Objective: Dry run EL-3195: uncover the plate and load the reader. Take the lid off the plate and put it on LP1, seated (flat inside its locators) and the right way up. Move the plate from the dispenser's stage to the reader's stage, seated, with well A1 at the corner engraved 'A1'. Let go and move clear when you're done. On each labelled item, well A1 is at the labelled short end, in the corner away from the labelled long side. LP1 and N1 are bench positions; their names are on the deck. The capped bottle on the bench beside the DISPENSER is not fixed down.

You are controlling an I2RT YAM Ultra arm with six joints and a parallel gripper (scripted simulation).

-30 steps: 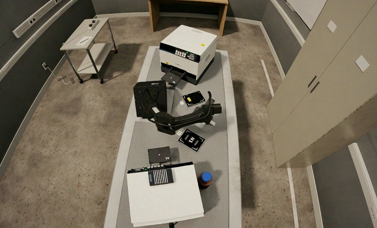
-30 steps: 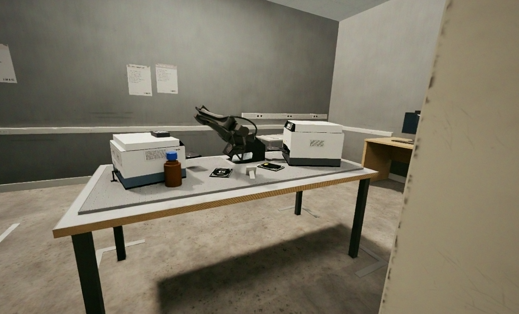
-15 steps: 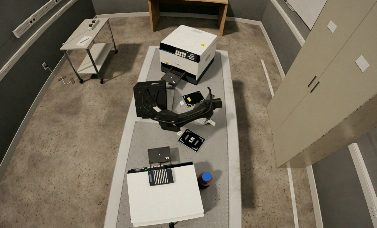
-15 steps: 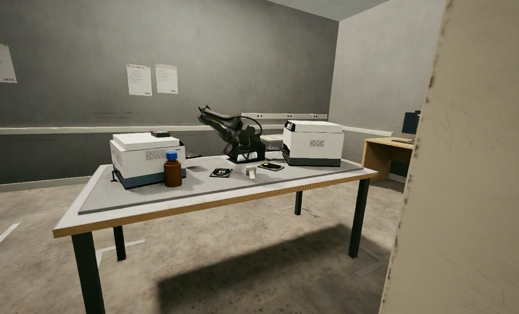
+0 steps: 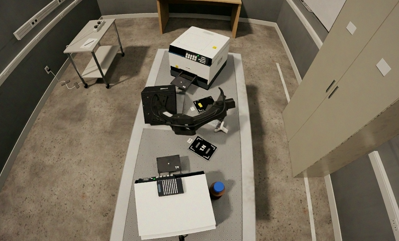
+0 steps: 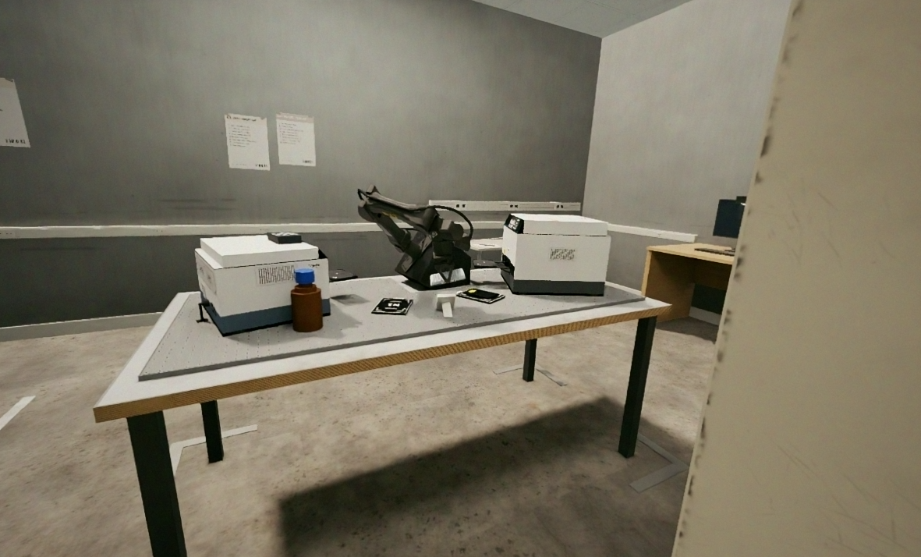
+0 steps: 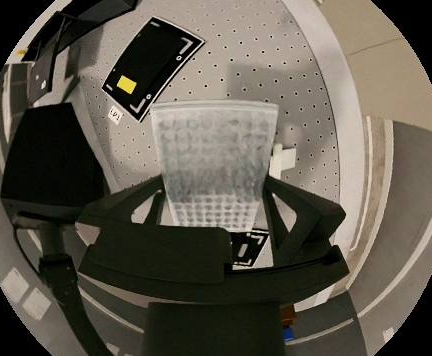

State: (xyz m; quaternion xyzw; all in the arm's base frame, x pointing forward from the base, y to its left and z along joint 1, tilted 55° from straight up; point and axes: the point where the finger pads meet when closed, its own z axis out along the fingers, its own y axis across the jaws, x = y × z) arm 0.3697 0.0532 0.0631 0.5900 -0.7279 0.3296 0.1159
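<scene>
Now: the black plate 7 cm behind my hand, 18 cm to the left of it and 10 cm below it. Also, from my hand: well plate: right at my hand; blue-capped bottle: 5 cm ahead, 49 cm to the right.
</scene>
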